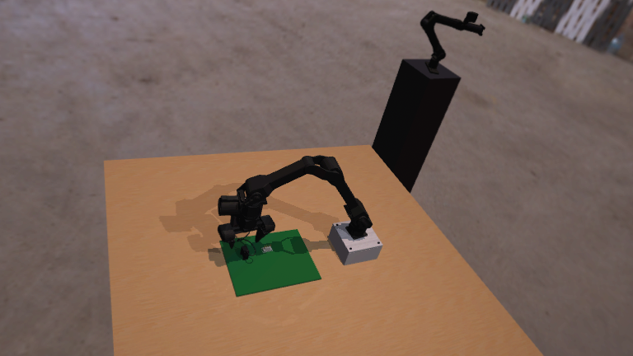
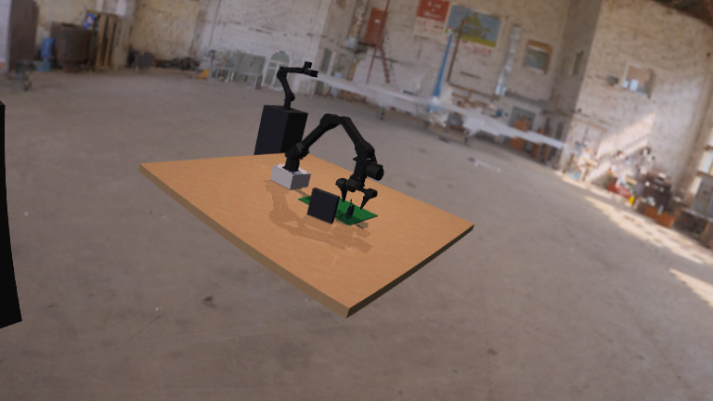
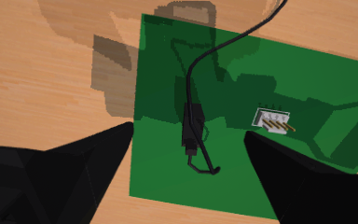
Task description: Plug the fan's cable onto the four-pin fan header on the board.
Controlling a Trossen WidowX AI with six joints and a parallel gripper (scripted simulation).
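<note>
The black plug is 1 cm to the left of my gripper tip and 3 cm below it. Round my gripper tip: black fan: 7 cm behind, 13 cm to the right; green board: 9 cm behind, 5 cm to the left, 7 cm below.
</note>
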